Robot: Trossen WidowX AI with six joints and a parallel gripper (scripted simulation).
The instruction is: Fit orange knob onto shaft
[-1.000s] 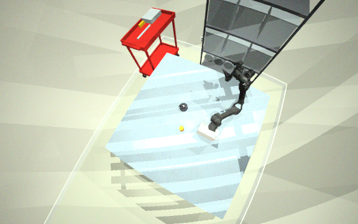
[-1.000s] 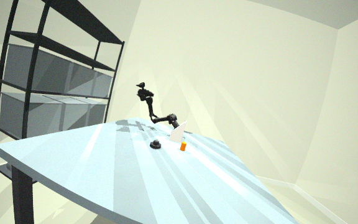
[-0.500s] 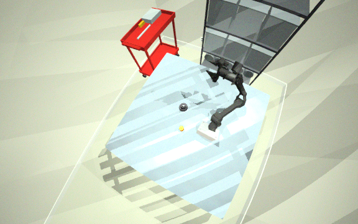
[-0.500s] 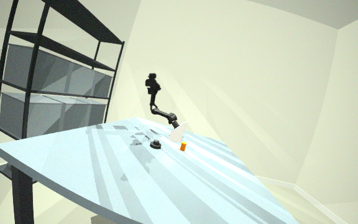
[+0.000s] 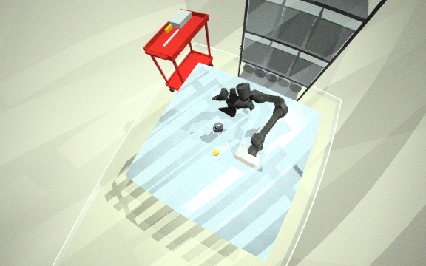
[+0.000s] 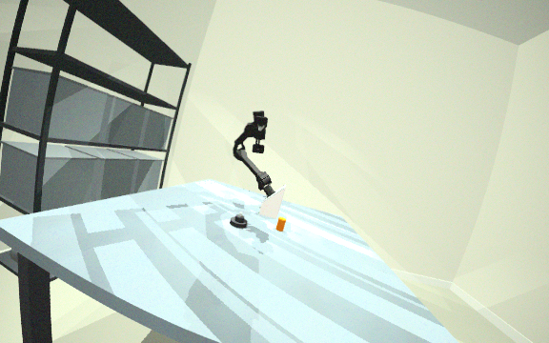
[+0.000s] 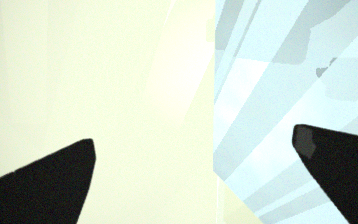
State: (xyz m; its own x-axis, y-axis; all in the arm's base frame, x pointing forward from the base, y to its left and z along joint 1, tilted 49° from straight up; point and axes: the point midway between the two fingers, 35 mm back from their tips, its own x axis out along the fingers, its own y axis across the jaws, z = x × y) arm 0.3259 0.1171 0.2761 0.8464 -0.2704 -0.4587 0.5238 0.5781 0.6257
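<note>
Right now the orange knob is 37 cm below my gripper tip, 21 cm to the left of it and 7 cm behind it. Round my gripper tip: dark round pedestal: 38 cm below.
</note>
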